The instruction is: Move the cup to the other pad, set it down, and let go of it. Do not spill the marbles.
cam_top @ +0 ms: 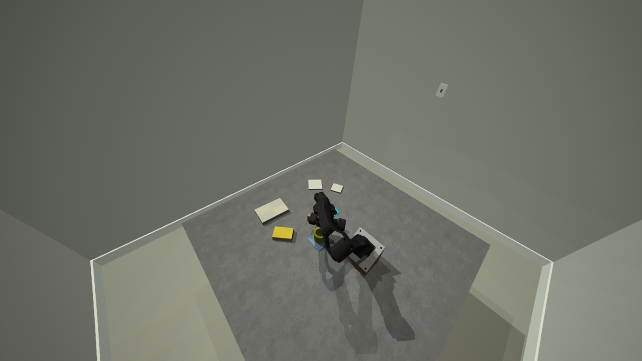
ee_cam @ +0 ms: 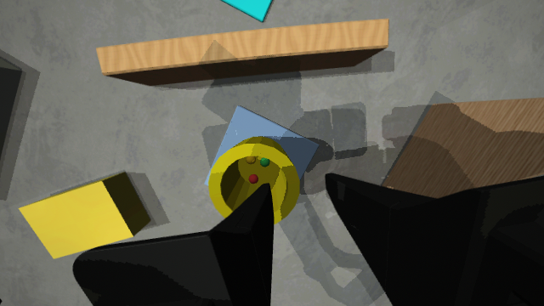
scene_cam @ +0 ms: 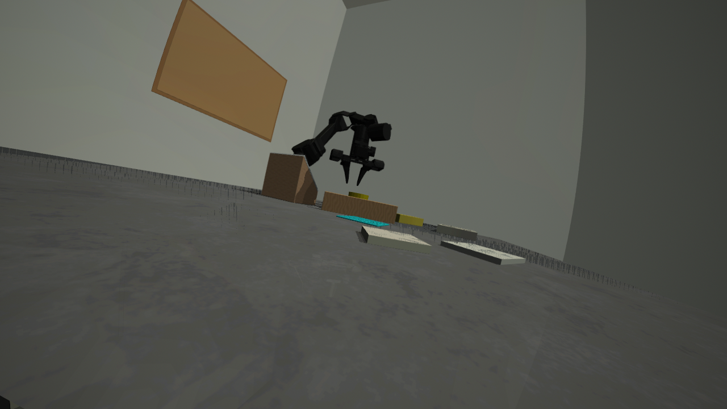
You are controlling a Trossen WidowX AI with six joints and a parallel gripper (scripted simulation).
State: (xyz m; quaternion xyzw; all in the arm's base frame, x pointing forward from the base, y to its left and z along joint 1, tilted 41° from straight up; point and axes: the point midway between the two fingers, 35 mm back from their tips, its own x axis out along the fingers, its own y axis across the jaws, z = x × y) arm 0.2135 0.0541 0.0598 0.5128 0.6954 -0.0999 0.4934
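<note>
The yellow cup lies 20 mm ahead of my gripper tip, 20 mm to the left of it and 60 mm below it. Round my gripper tip: cyan pad 130 mm ahead, 160 mm to the right, 110 mm below; wooden bar 80 mm ahead, 70 mm to the right, 80 mm below; light blue pad 20 mm ahead, 30 mm to the left, 110 mm below.
</note>
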